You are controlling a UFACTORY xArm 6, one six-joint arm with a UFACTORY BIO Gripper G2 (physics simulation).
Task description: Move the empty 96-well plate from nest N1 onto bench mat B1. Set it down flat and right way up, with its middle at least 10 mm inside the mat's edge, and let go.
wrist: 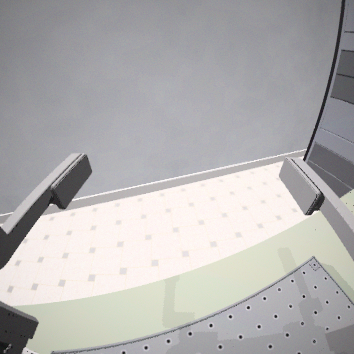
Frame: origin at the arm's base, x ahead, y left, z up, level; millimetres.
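Where they show: end effector, tool point: [184,181].
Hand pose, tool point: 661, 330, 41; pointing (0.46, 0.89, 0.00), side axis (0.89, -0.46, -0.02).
After its pixels a point has its place, as x, y, z.
My gripper [187,183] {661, 330, 41} is wide open, with one finger at the left and one at the right of the wrist view. Nothing is between the fingers; wall and floor show through the gap. The 96-well plate, nest N1 and bench mat B1 do not show in this view, so where the gripper is relative to them cannot be told.
A grey perforated deck [260,312] {722, 247, -122} with shadows on it lies at the bottom right, on a pale green bench top [225,255] {736, 336, -134}. Beyond are a tiled floor [165,230] and a grey wall [165,90]. A dark-edged cabinet [332,120] stands at the right edge.
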